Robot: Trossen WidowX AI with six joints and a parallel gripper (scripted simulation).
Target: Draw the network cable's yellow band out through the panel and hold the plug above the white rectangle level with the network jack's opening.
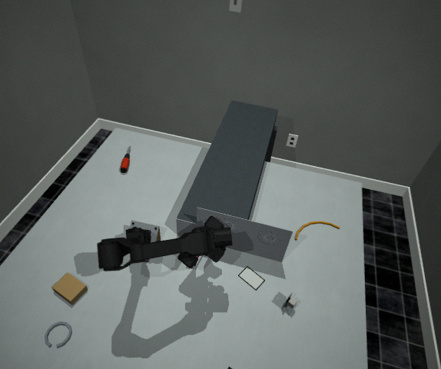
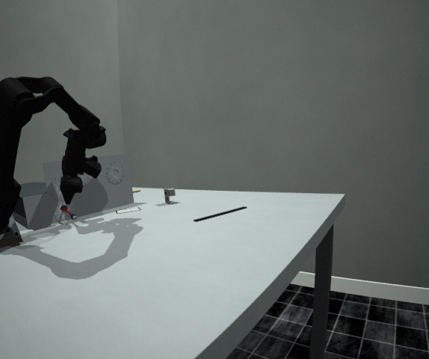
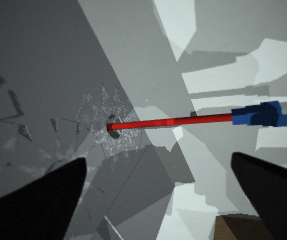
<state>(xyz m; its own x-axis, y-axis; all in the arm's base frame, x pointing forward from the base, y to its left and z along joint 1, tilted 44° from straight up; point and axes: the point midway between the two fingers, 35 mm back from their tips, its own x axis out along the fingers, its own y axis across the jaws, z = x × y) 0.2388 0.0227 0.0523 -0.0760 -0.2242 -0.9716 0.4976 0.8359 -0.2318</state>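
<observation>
My hand is 9 cm above the plug, 4 cm to the left of it and 2 cm past it. Round my hand: white rectangle (20 cm ahead, 12 cm below, 4 cm to the right); then cardboard block (42 cm behind, 21 cm to the right, 10 cm below); then black strip (39 cm to the right, 24 cm ahead, 12 cm below).
</observation>
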